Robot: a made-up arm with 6 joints. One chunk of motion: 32 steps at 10 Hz.
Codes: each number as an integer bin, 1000 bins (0 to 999) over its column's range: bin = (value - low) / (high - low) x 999, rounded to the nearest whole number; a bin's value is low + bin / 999 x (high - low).
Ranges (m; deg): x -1.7..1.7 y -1.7..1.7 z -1.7..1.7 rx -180..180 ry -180..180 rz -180..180
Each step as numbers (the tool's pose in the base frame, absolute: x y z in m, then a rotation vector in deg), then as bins.
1 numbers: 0.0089 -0.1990 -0.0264 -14.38 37.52 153.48
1 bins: 502 441 492 460 604 925
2 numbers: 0.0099 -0.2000 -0.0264 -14.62 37.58 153.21
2 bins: 502 441 492 459 604 925
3 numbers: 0.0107 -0.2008 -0.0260 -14.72 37.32 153.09
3 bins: 503 441 492 459 603 924
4 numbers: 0.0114 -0.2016 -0.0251 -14.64 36.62 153.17
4 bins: 503 440 492 459 601 925
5 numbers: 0.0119 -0.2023 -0.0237 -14.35 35.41 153.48
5 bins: 503 440 493 460 598 925
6 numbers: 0.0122 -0.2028 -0.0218 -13.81 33.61 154.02
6 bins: 503 440 493 461 593 927
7 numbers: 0.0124 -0.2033 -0.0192 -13.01 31.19 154.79
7 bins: 503 440 494 463 586 929
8 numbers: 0.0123 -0.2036 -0.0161 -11.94 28.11 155.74
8 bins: 503 440 495 466 578 932
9 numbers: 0.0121 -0.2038 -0.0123 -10.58 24.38 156.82
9 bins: 503 440 496 470 567 935
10 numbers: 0.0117 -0.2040 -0.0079 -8.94 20.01 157.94
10 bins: 503 440 497 475 555 938
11 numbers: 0.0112 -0.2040 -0.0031 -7.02 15.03 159.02
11 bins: 503 440 499 480 541 941
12 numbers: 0.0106 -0.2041 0.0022 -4.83 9.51 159.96
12 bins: 503 440 500 486 526 943
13 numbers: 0.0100 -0.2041 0.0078 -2.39 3.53 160.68
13 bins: 502 440 502 493 509 945
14 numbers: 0.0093 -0.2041 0.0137 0.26 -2.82 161.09
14 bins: 502 440 504 500 492 947
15 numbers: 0.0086 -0.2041 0.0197 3.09 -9.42 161.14
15 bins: 502 440 505 508 473 947
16 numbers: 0.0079 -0.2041 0.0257 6.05 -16.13 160.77
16 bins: 502 440 507 516 455 946
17 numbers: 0.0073 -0.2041 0.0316 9.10 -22.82 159.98
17 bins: 502 440 509 525 436 943
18 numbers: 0.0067 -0.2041 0.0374 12.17 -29.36 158.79
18 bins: 501 440 510 533 418 940
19 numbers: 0.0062 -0.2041 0.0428 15.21 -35.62 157.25
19 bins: 501 440 512 542 401 936
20 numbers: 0.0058 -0.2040 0.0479 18.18 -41.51 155.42
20 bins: 501 440 514 550 384 931
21 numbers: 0.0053 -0.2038 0.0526 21.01 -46.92 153.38
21 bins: 501 440 515 558 369 925
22 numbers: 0.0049 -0.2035 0.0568 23.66 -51.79 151.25
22 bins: 501 440 516 565 356 919
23 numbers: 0.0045 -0.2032 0.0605 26.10 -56.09 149.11
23 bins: 501 440 517 572 344 913
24 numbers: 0.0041 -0.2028 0.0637 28.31 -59.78 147.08
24 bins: 501 440 518 578 334 908
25 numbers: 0.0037 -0.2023 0.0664 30.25 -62.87 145.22
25 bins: 501 440 519 583 325 902
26 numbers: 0.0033 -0.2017 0.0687 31.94 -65.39 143.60
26 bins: 500 440 520 588 318 898
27 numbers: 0.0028 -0.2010 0.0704 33.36 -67.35 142.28
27 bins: 500 440 520 592 313 894
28 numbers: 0.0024 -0.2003 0.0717 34.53 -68.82 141.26
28 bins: 500 441 521 595 309 891
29 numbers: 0.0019 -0.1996 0.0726 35.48 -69.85 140.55
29 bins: 500 441 521 598 306 890
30 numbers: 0.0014 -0.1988 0.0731 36.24 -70.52 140.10
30 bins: 500 441 521 600 304 888
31 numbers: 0.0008 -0.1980 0.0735 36.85 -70.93 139.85
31 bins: 500 441 521 602 303 888
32 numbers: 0.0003 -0.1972 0.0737 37.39 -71.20 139.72
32 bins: 500 442 521 603 302 887
